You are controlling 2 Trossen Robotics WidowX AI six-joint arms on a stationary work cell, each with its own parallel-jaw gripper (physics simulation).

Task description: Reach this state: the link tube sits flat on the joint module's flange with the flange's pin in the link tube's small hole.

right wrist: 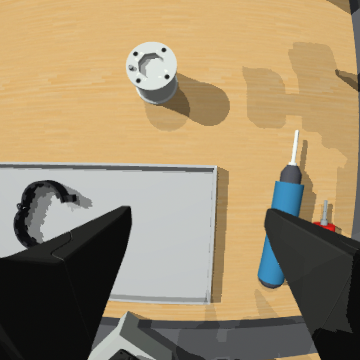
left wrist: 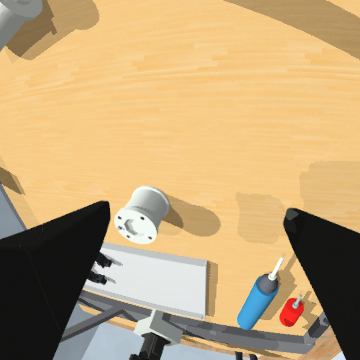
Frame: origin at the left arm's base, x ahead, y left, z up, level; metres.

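Seen in the pictures: left gripper, fingertip midpoint: [left wrist: 199,213]; right gripper, fingertip midpoint: [right wrist: 198,215]; right arm's base at its link origin: [left wrist: 155,337].
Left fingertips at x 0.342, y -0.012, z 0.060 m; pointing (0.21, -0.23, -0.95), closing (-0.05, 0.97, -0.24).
Note:
A point is followed by its place in that frame.
The white joint module [left wrist: 150,204] {x 0.459, y -0.086, z -0.067 m} [right wrist: 156,84] {x 0.507, y -0.087, z -0.042 m} stands upright on the table, flange up. The flange shows an angular central recess and small dark holes; its small pin [right wrist: 132,68] {x 0.493, y -0.120, z -0.040 m} shows at the flange's left edge in the right wrist view. A grey-white cylindrical part, which looks like the link tube [left wrist: 15,17] {x 0.239, y -0.251, z -0.057 m}, is cut off by the top left corner of the left wrist view, apart from the module. It does not show in the right wrist view. My left gripper [left wrist: 199,213] {x 0.342, y -0.012, z 0.060 m} is open and empty. My right gripper [right wrist: 198,215] {x 0.622, y -0.026, z 0.108 m} is open and empty, above the tray's right part and the screwdriver.
A shallow grey tray [left wrist: 170,285] {x 0.708, y -0.049, z -0.097 m} [right wrist: 165,245] {x 0.725, y -0.039, z -0.097 m} lies near the table's front edge, holding a black curved part [right wrist: 22,220] {x 0.735, y -0.279, z -0.093 m}. Right of it lie a blue screwdriver [left wrist: 256,302] {x 0.625, y 0.114, z -0.063 m} [right wrist: 288,197] {x 0.613, y 0.115, z -0.062 m} and a smaller red tool [left wrist: 291,312] {x 0.648, y 0.191, z -0.070 m} [right wrist: 325,227] {x 0.648, y 0.192, z -0.070 m}. A dark frame bar runs along the front.

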